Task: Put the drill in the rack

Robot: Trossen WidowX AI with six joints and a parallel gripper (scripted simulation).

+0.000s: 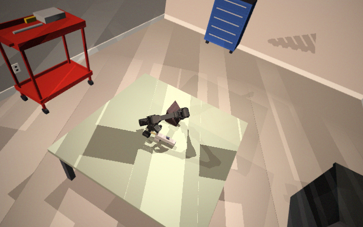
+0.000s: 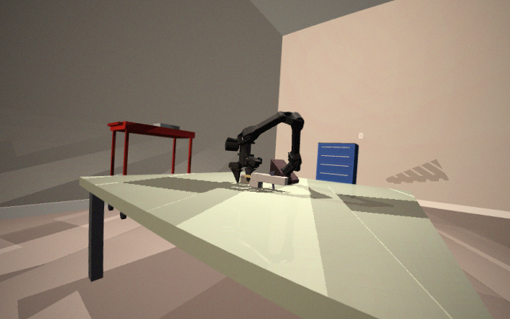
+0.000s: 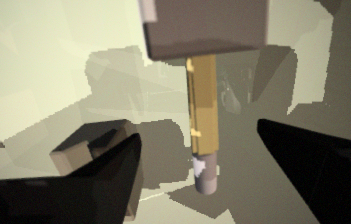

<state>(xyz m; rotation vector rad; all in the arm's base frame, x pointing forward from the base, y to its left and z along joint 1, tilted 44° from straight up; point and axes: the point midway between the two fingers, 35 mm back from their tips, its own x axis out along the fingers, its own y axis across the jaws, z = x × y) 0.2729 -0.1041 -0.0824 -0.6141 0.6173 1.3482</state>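
My gripper tip is 4 cm to the right of the drill and 3 cm below it. Also, from my gripper tip: small dark key: 1 cm ahead, 17 cm to the left, 4 cm above; then rack: 8 cm behind, 2 cm to the right.
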